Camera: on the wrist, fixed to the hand. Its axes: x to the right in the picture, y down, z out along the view.
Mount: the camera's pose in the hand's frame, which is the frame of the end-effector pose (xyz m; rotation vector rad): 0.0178 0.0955 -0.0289 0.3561 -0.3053 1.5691
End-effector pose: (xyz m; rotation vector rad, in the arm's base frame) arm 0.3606 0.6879 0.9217 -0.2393 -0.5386 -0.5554
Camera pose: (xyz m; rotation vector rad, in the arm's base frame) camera 0.4387 0.7488 0.9003 -0.3297 -0.5697 1.1071
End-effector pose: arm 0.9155 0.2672 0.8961 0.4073 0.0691 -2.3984
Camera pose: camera 0.9727 0.1881 0.8689 0.1154 -0.5991 -0.8693
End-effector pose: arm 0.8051 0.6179 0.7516 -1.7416 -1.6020 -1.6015
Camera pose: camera 0.8651 0.5715 0.8188 -2.0595 -0.1551 -0.2644
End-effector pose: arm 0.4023 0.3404 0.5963 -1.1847 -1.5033 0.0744
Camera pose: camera 0.4862 0.3834 0.5591 -1.7988 -0.4060 1.5315
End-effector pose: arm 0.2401 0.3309 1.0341 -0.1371 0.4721 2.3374
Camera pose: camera 0.1603 0.2684 1.0314 -0.7102 -0.6660 -2.2175
